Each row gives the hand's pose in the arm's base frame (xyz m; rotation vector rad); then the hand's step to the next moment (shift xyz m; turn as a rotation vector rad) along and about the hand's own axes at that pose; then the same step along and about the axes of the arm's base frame.
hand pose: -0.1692 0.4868 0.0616 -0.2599 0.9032 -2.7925
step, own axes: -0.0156 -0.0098 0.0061 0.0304 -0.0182 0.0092
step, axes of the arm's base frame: 0.0152 0.0081 0.0090 -0.0297 0.0021 0.0214
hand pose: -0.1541 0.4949 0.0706 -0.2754 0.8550 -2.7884
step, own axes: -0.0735 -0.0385 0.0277 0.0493 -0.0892 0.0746
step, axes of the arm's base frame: 0.0715 0.0352 0.0360 -0.0426 0.0201 0.1172
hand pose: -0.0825 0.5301 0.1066 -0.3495 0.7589 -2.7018
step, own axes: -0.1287 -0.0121 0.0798 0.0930 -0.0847 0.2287
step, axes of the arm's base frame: 0.1408 0.0192 0.0537 -0.0336 -0.0704 0.2491
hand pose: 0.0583 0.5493 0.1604 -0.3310 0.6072 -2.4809
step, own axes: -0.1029 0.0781 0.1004 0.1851 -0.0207 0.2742
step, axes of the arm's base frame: 0.1553 -0.0341 0.0385 -0.0629 -0.1866 0.2667
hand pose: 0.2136 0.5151 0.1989 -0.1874 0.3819 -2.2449
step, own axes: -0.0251 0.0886 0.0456 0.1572 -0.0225 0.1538
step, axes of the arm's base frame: 0.0918 -0.0443 0.0132 -0.0775 -0.1389 0.1536
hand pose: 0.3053 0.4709 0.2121 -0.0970 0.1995 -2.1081
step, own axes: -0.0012 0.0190 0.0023 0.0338 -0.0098 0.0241
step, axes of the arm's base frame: 0.0170 -0.0089 -0.0012 -0.0222 -0.0264 0.0251
